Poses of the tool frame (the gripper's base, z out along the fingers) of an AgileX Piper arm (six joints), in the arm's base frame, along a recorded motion.
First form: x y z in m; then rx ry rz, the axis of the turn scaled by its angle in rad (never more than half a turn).
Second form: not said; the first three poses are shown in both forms.
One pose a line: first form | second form
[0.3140, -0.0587, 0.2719, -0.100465, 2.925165, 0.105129] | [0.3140, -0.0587, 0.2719, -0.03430, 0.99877, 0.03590, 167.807]
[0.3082, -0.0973, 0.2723, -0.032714, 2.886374, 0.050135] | [0.3082, -0.0973, 0.2723, -0.01133, 0.99978, 0.01737, 165.413]
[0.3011, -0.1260, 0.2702, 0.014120, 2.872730, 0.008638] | [0.3011, -0.1260, 0.2702, 0.00492, 0.99998, 0.00301, 164.598]
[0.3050, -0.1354, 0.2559, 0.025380, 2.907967, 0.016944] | [0.3050, -0.1354, 0.2559, 0.00873, 0.99994, 0.00583, 166.623]
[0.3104, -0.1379, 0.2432, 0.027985, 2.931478, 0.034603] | [0.3104, -0.1379, 0.2432, 0.00955, 0.99988, 0.01180, 167.981]
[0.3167, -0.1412, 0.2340, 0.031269, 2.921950, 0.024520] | [0.3167, -0.1412, 0.2340, 0.01070, 0.99991, 0.00839, 167.431]
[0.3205, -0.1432, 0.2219, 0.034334, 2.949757, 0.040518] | [0.3205, -0.1432, 0.2219, 0.01164, 0.99984, 0.01373, 169.036]
